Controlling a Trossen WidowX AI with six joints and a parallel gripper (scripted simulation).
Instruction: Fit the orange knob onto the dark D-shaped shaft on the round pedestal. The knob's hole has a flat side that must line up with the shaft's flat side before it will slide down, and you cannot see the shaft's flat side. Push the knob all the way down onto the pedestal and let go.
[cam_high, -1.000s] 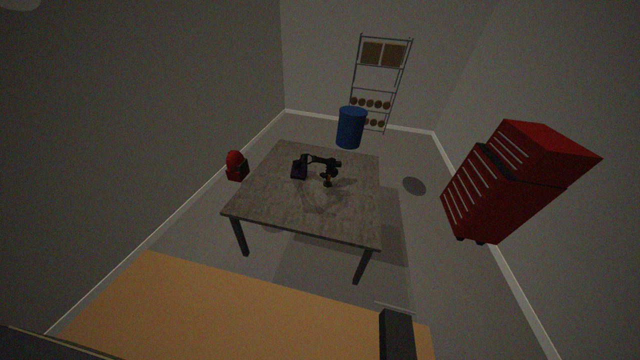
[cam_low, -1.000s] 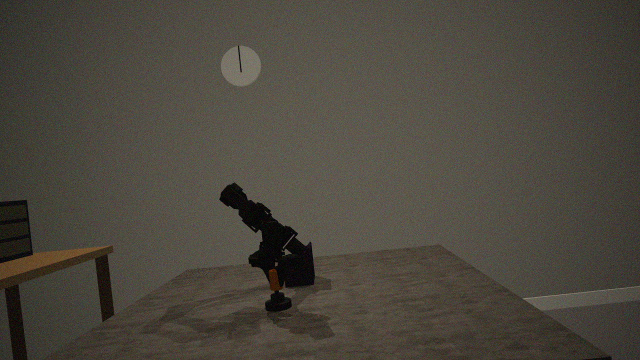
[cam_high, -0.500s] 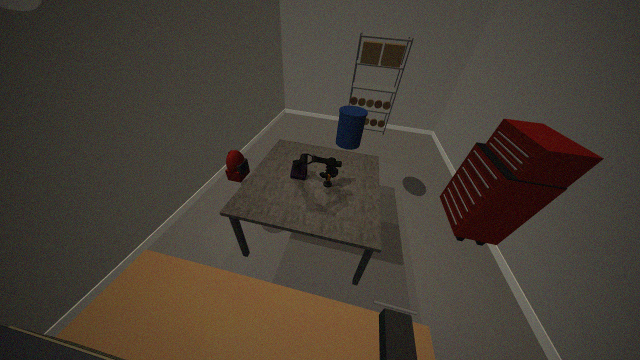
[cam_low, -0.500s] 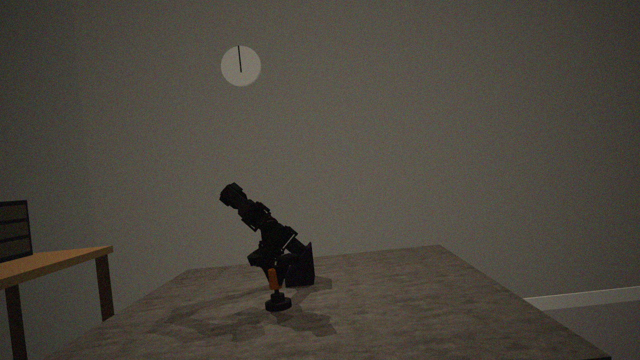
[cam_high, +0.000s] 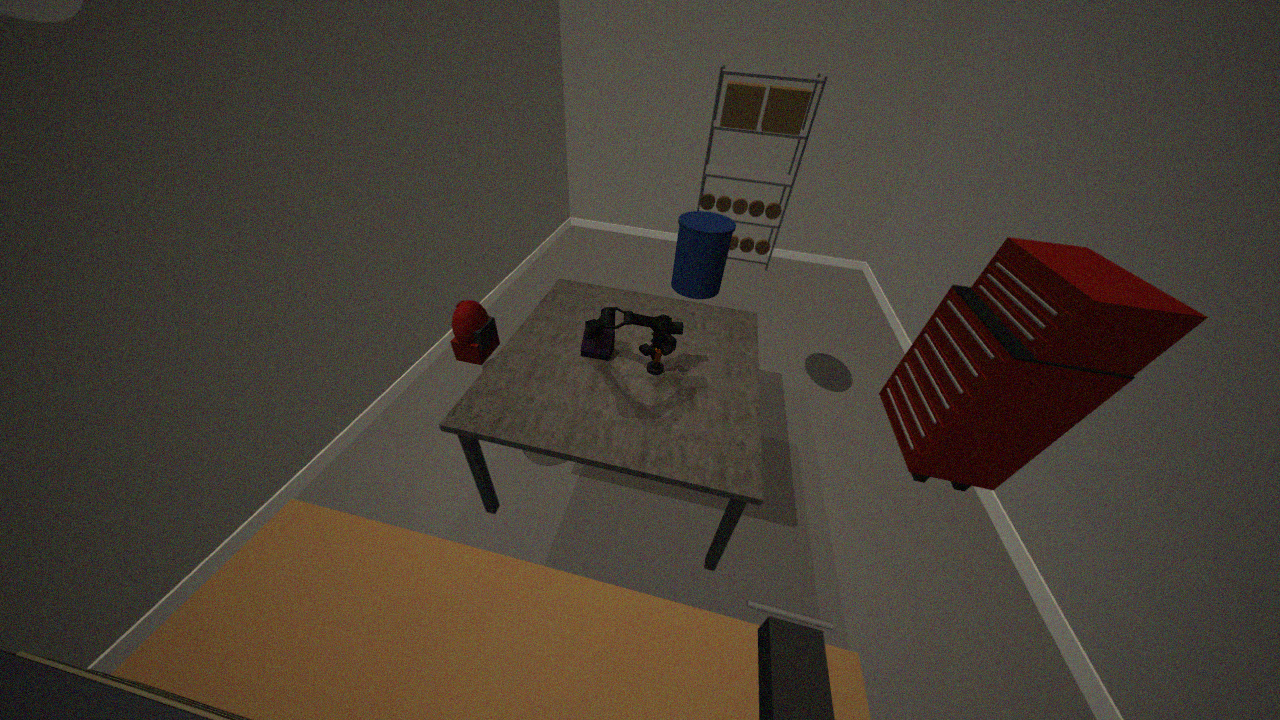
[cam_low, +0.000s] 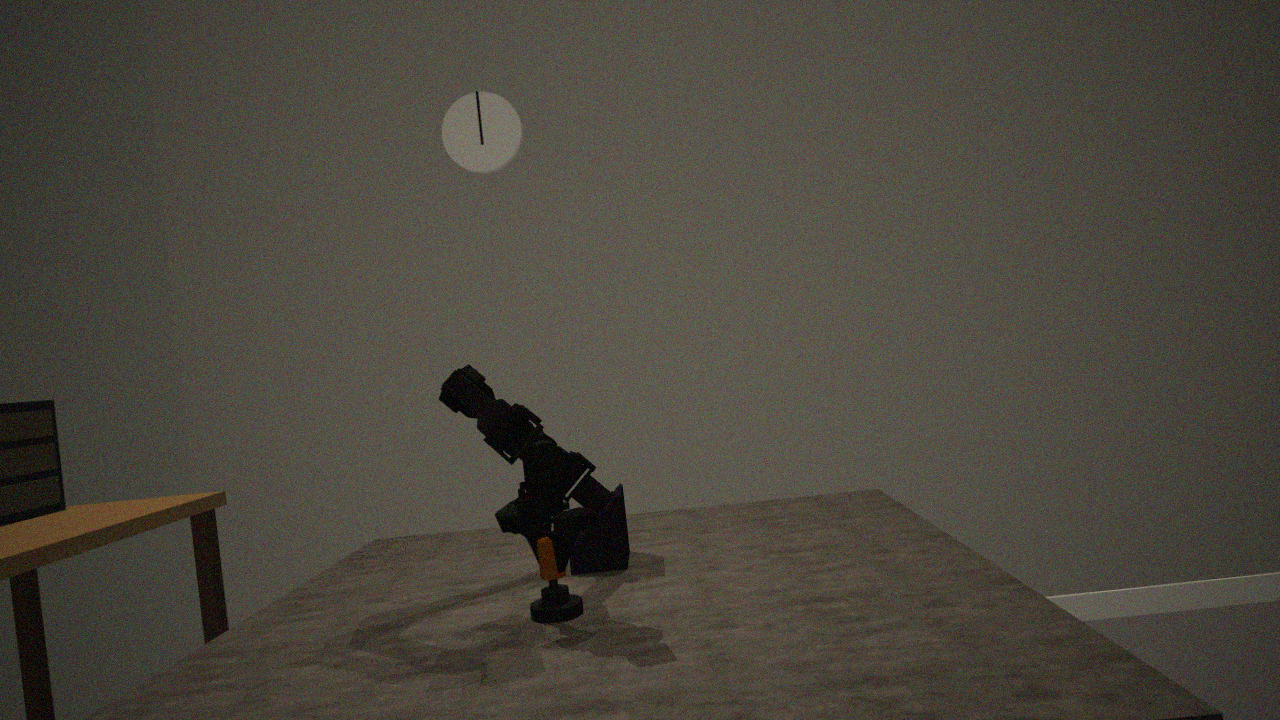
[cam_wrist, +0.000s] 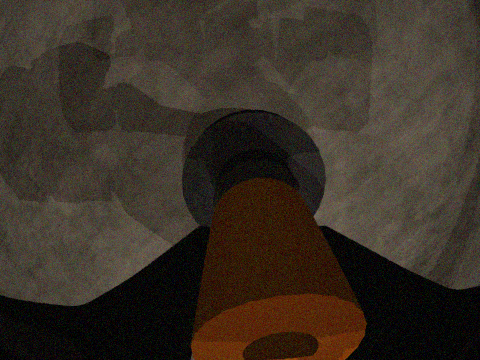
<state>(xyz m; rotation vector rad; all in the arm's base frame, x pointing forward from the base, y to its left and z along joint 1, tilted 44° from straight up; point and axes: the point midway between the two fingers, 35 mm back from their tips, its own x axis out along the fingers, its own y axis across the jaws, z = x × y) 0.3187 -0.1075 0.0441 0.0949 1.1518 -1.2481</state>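
Now: the orange knob 2 cm above my gripper tip. From my gripper tip the other things lie so: dark round pedestal: 4 cm below.
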